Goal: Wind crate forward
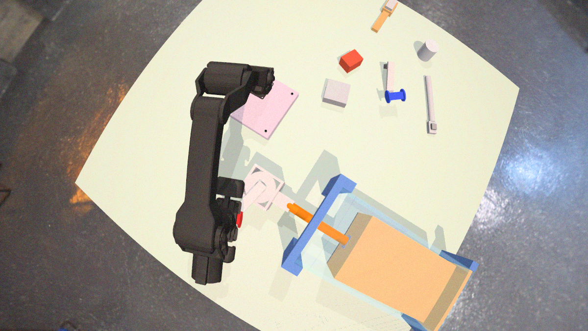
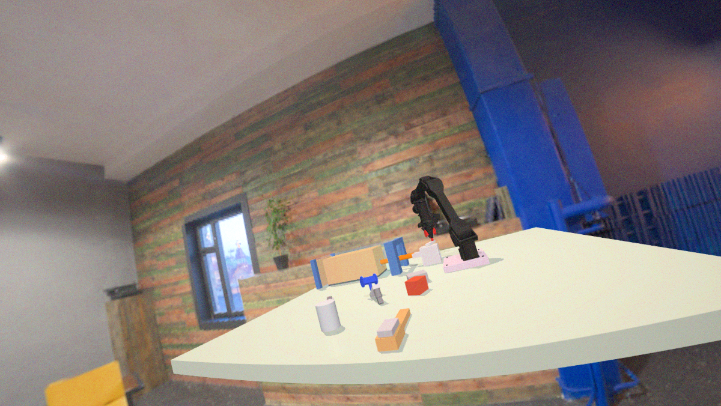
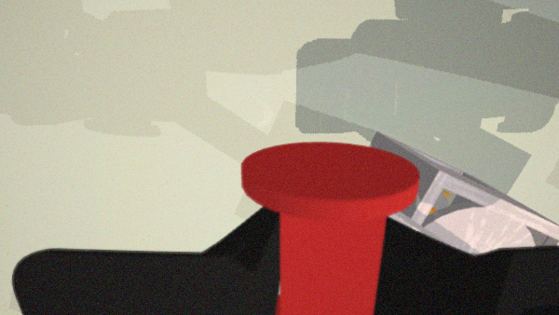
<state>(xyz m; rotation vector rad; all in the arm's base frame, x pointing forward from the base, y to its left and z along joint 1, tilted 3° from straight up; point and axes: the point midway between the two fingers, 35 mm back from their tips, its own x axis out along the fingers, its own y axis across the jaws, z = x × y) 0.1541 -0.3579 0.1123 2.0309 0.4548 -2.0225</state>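
The crank handle with red knob lies 10 mm ahead of my gripper tip, 40 mm to the left of it and 10 mm below it. Round my gripper tip: blue steel frame: 180 mm ahead, 90 mm to the left, 10 mm below; then clear-panelled guard cubby: 420 mm ahead, 90 mm to the left; then grey winch: 90 mm to the left, 80 mm below.
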